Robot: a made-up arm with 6 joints.
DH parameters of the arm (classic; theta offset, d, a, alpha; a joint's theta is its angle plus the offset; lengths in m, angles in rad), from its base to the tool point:
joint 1: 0 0.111 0 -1.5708
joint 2: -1.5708 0 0.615 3.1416
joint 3: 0 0 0 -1.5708
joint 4: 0 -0.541 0 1.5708
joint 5: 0 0.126 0 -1.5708
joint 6: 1.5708 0 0 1.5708
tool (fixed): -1.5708 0 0 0
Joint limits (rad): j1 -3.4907..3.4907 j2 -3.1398..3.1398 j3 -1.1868..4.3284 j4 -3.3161..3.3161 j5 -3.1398..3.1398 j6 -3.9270..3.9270
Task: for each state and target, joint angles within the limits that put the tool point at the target. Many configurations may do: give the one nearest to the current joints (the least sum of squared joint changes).
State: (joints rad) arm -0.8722 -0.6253 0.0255 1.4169 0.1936 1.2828
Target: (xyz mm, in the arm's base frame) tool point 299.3 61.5 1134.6
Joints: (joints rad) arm 0.1132 -0.1091 0.5050 1.7891 0.1936 1.2828
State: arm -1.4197 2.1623 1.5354 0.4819 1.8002 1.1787
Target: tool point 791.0 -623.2 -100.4
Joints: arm -0.5704 2.2397 2.4089 0.6874 1.8002 1.1787
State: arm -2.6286 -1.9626 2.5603 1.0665 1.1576 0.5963
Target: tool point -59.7 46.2 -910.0
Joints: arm -2.5989 -2.6943 2.3884 0.9781 1.1576 0.5963
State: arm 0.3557 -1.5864 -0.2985 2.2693 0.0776 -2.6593
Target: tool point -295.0 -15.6 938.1
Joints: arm 0.3155 -1.0058 -0.0574 2.2254 0.0776 -2.6593
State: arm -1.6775 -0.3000 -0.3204 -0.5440 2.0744 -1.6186
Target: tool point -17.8 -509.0 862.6
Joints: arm -1.3810 -0.0482 0.3078 -0.4486 2.0744 -1.6186
